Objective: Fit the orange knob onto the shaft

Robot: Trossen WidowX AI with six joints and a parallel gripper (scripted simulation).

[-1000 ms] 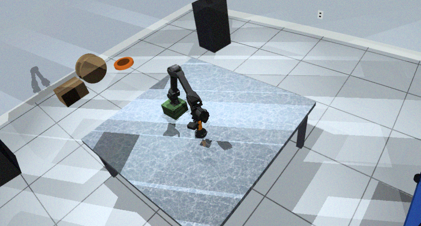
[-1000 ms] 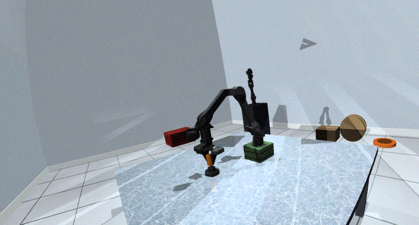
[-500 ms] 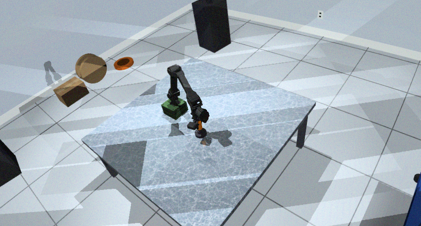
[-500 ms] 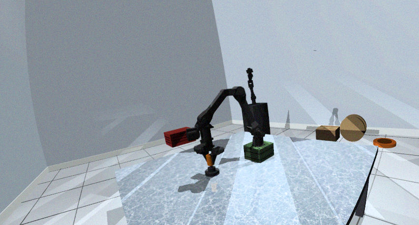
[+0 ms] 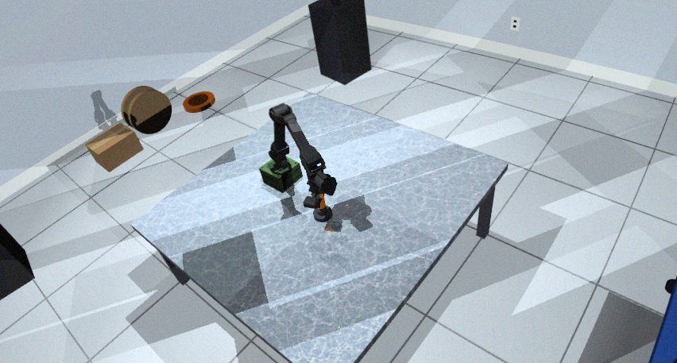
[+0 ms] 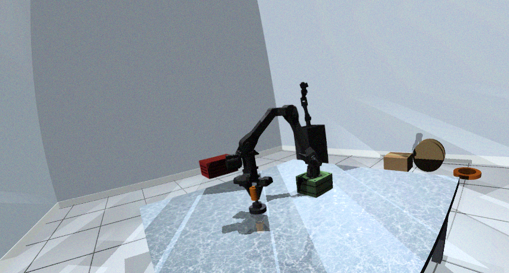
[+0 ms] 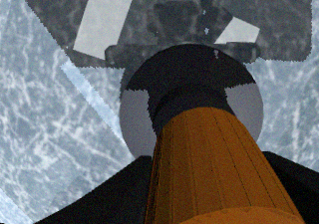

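Now: gripper tip 2 cm below the orange knob. Also, from my gripper tip: round dark pedestal 4 cm below.
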